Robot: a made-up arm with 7 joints. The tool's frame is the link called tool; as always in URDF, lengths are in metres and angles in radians. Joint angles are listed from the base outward. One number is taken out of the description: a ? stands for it. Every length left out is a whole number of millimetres.
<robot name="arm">
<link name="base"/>
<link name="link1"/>
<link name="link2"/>
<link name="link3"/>
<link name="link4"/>
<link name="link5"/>
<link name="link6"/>
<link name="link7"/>
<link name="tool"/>
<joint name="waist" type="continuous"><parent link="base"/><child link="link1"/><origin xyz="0.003 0.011 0.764" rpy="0.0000 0.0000 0.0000"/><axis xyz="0 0 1"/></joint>
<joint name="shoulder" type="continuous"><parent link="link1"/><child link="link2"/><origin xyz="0.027 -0.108 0.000" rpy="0.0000 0.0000 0.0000"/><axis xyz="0 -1 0"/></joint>
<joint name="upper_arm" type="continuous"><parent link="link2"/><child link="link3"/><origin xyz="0.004 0.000 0.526" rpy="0.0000 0.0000 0.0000"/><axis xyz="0 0 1"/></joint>
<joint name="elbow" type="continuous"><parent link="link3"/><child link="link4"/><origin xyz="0.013 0.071 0.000" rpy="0.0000 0.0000 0.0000"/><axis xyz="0 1 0"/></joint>
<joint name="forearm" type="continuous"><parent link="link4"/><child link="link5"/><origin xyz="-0.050 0.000 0.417" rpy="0.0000 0.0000 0.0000"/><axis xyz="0 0 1"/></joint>
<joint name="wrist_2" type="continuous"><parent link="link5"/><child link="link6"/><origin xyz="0.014 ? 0.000" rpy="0.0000 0.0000 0.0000"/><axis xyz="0 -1 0"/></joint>
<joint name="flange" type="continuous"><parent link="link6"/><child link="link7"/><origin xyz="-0.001 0.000 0.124" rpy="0.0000 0.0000 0.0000"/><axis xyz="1 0 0"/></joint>
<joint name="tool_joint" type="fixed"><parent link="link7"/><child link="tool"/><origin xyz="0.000 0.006 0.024" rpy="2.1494 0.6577 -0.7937"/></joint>
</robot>
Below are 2 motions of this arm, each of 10 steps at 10 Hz.
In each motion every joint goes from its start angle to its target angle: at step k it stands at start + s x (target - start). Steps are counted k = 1, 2, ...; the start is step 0. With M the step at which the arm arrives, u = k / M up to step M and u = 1 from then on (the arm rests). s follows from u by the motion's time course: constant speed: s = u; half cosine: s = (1 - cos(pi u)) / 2; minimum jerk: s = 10 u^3 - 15 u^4 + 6 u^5.
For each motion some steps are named. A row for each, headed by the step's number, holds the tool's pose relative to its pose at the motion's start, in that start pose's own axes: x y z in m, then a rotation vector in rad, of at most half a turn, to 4 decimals.
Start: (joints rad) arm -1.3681 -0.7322 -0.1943 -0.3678 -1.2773 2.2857 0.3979
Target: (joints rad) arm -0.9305 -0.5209 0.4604 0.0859 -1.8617 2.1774 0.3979
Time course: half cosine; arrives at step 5
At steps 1, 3, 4, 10:
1: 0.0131 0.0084 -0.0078 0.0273 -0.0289 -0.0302
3: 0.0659 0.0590 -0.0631 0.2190 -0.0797 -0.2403
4: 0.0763 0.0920 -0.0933 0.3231 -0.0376 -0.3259
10: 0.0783 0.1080 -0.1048 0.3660 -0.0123 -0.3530

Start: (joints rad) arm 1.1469 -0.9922 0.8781 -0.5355 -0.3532 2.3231 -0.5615
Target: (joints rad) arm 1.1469 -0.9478 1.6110 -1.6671 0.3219 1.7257 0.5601
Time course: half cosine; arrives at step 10
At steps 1, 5, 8, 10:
1: 0.0078 0.0102 0.0012 0.0370 -0.0319 -0.0212
5: 0.1162 0.2024 0.1168 0.9040 -0.4430 -0.3671
8: 0.1042 0.3225 0.2898 1.7213 -0.3790 -0.5169
10: 0.0864 0.3435 0.3295 1.8964 -0.2975 -0.5322

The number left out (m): -0.101
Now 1 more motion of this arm.
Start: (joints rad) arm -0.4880 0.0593 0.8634 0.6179 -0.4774 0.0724 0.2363
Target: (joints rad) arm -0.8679 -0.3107 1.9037 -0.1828 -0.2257 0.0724 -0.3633
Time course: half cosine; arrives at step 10
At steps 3, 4, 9, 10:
3: 0.0095 0.0413 0.0321 -0.1254 0.2035 -0.0064
4: 0.0325 0.0804 0.0584 -0.1875 0.3506 -0.0212
9: 0.3217 0.2868 0.1943 -0.1617 1.0613 -0.1486
10: 0.3387 0.2929 0.1994 -0.1493 1.0883 -0.1543

